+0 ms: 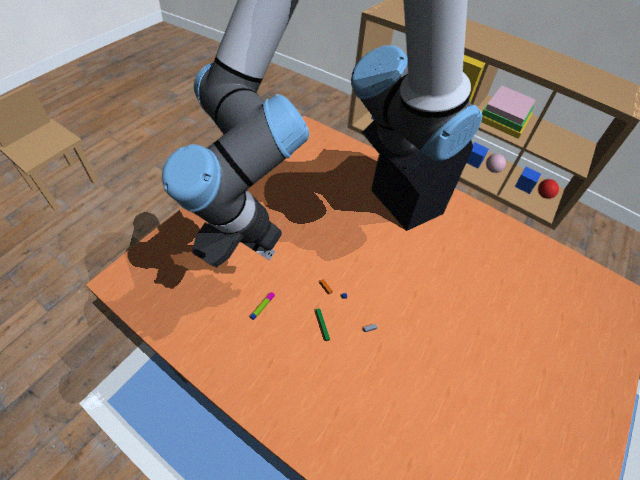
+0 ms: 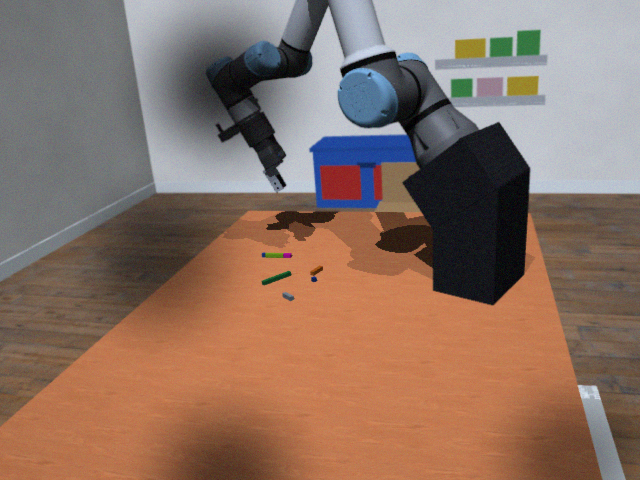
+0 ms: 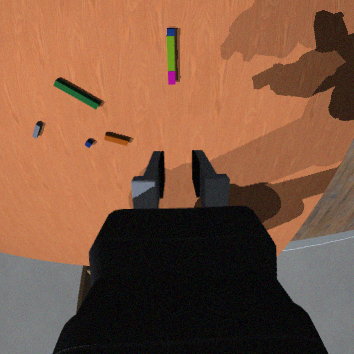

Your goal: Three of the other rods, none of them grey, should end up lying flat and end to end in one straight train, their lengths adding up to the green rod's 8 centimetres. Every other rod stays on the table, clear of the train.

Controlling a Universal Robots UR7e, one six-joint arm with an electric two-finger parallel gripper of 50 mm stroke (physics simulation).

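Seen in the pictures: gripper, between the fingertips: (image 1: 265,251) (image 2: 281,189) (image 3: 177,164); arm's base, origin of its link: (image 2: 450,151).
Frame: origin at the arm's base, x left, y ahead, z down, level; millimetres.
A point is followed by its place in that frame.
A blue rod (image 1: 253,316) {x -176, y 469, z 287 mm} (image 2: 263,254) {x -174, y 469, z 288 mm} (image 3: 171,32) {x -179, y 467, z 286 mm}, a lime rod (image 1: 262,305) {x -171, y 435, z 286 mm} (image 2: 275,255) {x -166, y 436, z 290 mm} (image 3: 171,53) {x -173, y 438, z 286 mm} and a magenta rod (image 1: 270,295) {x -167, y 403, z 286 mm} (image 2: 287,255) {x -162, y 403, z 290 mm} (image 3: 172,77) {x -168, y 403, z 286 mm} lie flat, end to end in one straight line, lime in the middle. No gap shows between them. The green rod (image 1: 322,324) {x -23, y 418, z 286 mm} (image 2: 276,277) {x -19, y 414, z 288 mm} (image 3: 77,94) {x -27, y 413, z 286 mm} lies apart from them. My gripper (image 1: 266,254) {x -168, y 402, z 108 mm} (image 2: 277,189) {x -168, y 402, z 108 mm} (image 3: 177,164) {x -168, y 402, z 108 mm} is open and empty, high above the table, off the magenta end of the line.
An orange rod (image 1: 325,286) {x -58, y 321, z 287 mm} (image 2: 316,270) {x -51, y 319, z 288 mm} (image 3: 117,139) {x -60, y 319, z 286 mm}, a small blue rod (image 1: 344,295) {x -6, y 324, z 287 mm} (image 2: 313,279) {x 0, y 323, z 289 mm} (image 3: 89,143) {x -9, y 323, z 287 mm} and a grey rod (image 1: 369,327) {x 79, y 378, z 287 mm} (image 2: 287,296) {x 87, y 376, z 289 mm} (image 3: 37,130) {x 76, y 376, z 287 mm} lie on the table (image 1: 439,361) {x 254, y 385, z 296 mm}, clear of the line. A shelf unit stands behind the table.
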